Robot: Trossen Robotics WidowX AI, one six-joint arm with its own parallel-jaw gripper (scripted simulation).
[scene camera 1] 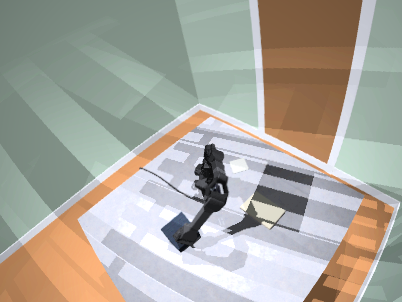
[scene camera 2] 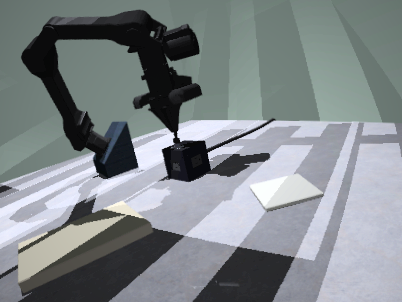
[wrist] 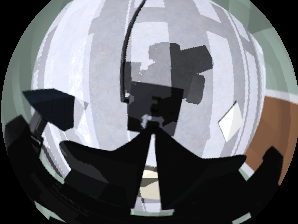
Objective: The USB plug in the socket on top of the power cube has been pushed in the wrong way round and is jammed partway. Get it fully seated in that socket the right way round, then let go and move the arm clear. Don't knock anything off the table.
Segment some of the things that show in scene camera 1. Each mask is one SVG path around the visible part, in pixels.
A cream slab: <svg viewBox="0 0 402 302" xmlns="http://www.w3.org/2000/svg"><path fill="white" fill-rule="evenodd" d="M255 191L240 206L240 209L270 230L280 220L285 211L276 203L271 202L271 200L261 195L258 191Z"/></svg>
